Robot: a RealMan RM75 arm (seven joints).
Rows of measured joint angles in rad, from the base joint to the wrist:
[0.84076 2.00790 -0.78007 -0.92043 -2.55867 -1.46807 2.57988]
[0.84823 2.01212 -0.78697 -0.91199 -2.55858 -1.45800 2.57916]
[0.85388 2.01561 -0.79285 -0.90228 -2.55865 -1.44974 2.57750]
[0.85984 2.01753 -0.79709 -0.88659 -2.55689 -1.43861 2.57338]
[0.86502 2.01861 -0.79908 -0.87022 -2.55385 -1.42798 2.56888]
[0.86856 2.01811 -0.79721 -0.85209 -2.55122 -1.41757 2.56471]
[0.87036 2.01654 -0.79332 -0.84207 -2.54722 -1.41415 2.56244]
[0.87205 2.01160 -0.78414 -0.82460 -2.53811 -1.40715 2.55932]
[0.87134 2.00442 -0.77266 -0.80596 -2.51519 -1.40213 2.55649]
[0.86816 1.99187 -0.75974 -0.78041 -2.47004 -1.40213 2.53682]
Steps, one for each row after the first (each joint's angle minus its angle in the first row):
[0.00747 0.00422 -0.00690 0.00844 0.00009 0.01007 -0.00072]
[0.01312 0.00771 -0.01278 0.01815 0.00002 0.01833 -0.00238]
[0.01908 0.00963 -0.01702 0.03384 0.00178 0.02946 -0.00650]
[0.02426 0.01071 -0.01901 0.05021 0.00482 0.04009 -0.01100]
[0.02780 0.01021 -0.01714 0.06834 0.00745 0.05050 -0.01517]
[0.02960 0.00864 -0.01325 0.07836 0.01145 0.05392 -0.01744]
[0.03129 0.00370 -0.00407 0.09583 0.02056 0.06092 -0.02056]
[0.03058 -0.00348 0.00741 0.11447 0.04348 0.06594 -0.02339]
[0.02740 -0.01603 0.02033 0.14002 0.08863 0.06594 -0.04306]

